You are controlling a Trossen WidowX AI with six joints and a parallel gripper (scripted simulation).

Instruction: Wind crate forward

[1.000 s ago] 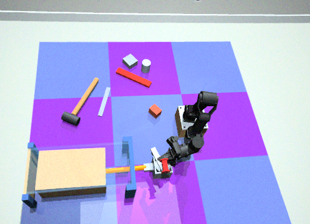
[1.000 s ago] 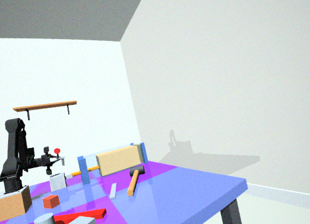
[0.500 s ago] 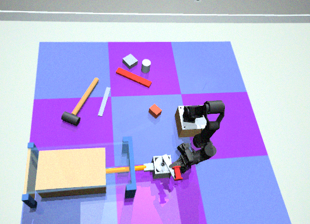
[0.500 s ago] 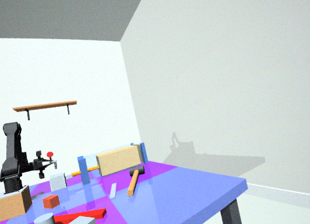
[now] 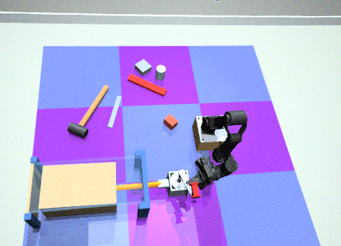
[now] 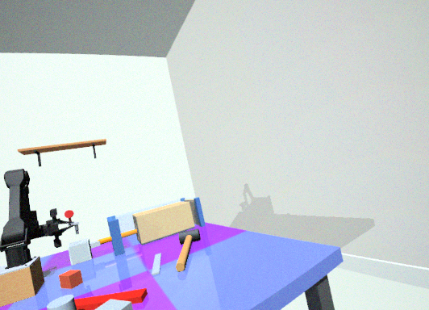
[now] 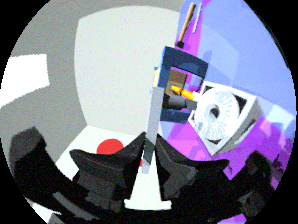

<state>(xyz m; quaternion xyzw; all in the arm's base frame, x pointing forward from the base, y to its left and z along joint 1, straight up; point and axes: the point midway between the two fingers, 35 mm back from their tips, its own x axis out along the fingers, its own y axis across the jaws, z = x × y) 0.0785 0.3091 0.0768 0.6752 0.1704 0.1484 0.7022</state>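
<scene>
My gripper tip is now 3 cm past the red knob, 4 cm to the right of it and 4 cm below it. Also, from my gripper tip: winch handle 1 cm behind, 1 cm to the left, 1 cm above; winch 5 cm to the right, 15 cm below; grey strip 38 cm ahead, 42 cm to the right, 18 cm below.
</scene>
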